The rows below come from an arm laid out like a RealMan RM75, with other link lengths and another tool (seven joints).
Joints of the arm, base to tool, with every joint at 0 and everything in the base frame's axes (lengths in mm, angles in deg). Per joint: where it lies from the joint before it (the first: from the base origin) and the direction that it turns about. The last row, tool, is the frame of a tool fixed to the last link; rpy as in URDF.
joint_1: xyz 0 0 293.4 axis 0 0 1
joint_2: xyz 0 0 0 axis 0 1 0
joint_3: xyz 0 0 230.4 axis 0 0 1
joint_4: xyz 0 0 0 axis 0 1 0
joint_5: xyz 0 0 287.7 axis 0 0 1
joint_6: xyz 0 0 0 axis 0 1 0
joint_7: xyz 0 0 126.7 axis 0 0 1
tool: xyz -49 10 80 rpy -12.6 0 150.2
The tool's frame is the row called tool.
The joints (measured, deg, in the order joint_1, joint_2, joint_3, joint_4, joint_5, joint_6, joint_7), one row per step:
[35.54 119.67 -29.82 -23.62 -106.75 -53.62 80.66]
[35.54 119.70 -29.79 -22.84 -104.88 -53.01 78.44]
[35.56 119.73 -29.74 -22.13 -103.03 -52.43 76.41]
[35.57 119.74 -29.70 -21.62 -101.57 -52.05 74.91]
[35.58 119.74 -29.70 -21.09 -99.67 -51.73 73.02]
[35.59 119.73 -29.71 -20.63 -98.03 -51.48 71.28]
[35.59 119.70 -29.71 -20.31 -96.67 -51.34 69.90]
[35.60 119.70 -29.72 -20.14 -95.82 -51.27 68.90]
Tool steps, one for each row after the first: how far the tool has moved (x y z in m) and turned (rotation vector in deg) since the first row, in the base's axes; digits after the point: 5 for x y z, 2 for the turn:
[0.00035 0.00009 -0.00026 1.17 -0.23 0.28]
[0.00070 0.00046 -0.00003 2.34 -0.37 0.45]
[0.00095 0.00079 0.00058 3.27 -0.42 0.55]
[0.00066 0.00134 0.00206 4.48 -0.47 0.81]
[0.00042 0.00172 0.00333 5.52 -0.62 1.08]
[0.00020 0.00214 0.00500 6.42 -0.73 1.31]
[-0.00026 0.00239 0.00595 7.00 -0.91 1.57]

